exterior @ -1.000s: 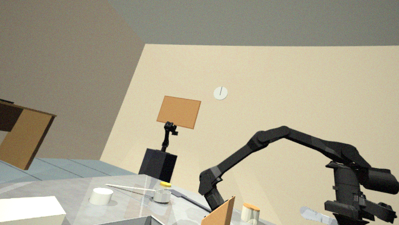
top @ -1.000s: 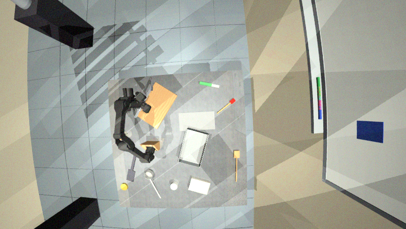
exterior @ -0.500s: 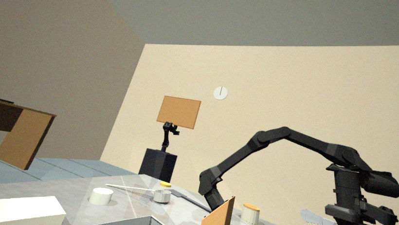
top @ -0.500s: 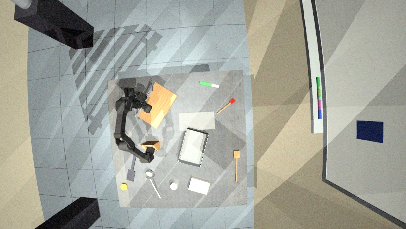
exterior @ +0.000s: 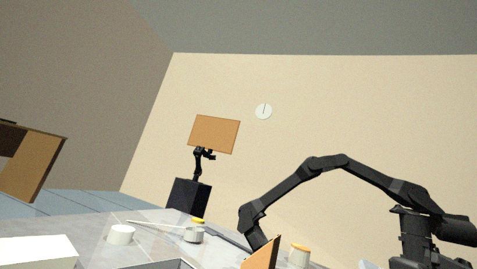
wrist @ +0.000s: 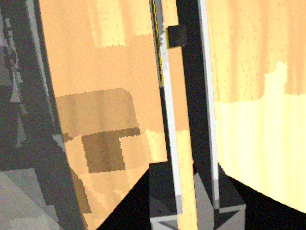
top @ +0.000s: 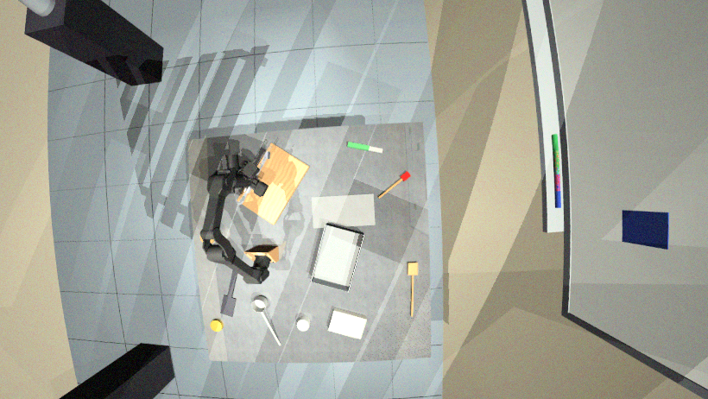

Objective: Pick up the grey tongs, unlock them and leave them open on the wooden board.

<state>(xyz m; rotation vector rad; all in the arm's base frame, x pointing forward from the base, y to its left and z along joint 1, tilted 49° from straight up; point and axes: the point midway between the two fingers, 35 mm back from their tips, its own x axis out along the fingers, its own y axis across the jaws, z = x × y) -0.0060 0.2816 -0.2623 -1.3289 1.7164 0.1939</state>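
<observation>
Now: the wooden board 8 cm below my gripper tip, 4 cm ahead of it and 2 cm to the right of it. Round my gripper tip: white box: 78 cm to the right, 41 cm ahead, 8 cm below; roasting tin: 40 cm to the right, 37 cm ahead, 6 cm below; dark spatula: 62 cm to the right, 24 cm behind, 9 cm below.
</observation>
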